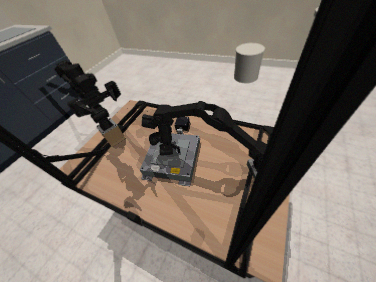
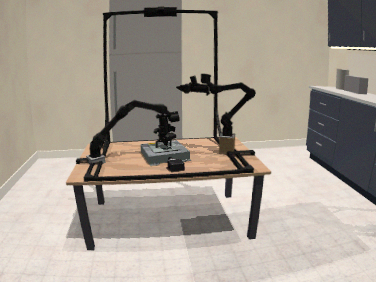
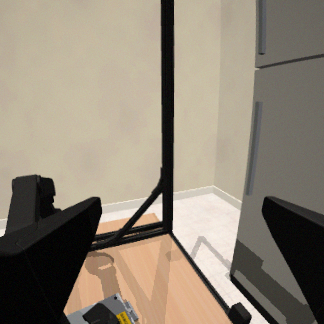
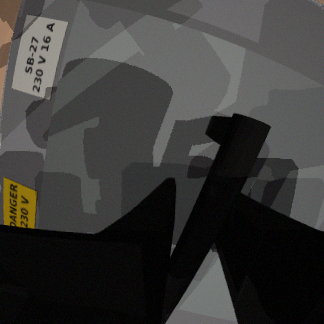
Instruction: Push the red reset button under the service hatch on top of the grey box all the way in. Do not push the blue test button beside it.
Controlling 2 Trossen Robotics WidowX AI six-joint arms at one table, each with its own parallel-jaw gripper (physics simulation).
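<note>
The grey box (image 1: 164, 165) (image 2: 159, 159) (image 3: 110, 302) (image 4: 193, 64) sits in the middle of the table. My right gripper (image 1: 167, 150) (image 2: 164, 143) (image 4: 188, 185) is down on the box top. It is shut on the black bar handle (image 4: 236, 148) of the service hatch, which rises slanted between the fingers. My left gripper (image 1: 113, 90) (image 2: 181, 88) (image 3: 182, 204) is open and empty, held high above the table's side, far from the box.
A small black block (image 1: 182, 123) (image 2: 175, 165) lies beside the box. A brown block (image 1: 114, 135) (image 2: 226, 144) carries the left arm's base. Black frame rails edge the table, with a tall post (image 1: 293, 126) (image 3: 167, 112). A fridge (image 2: 145, 84) (image 3: 289, 128) stands behind.
</note>
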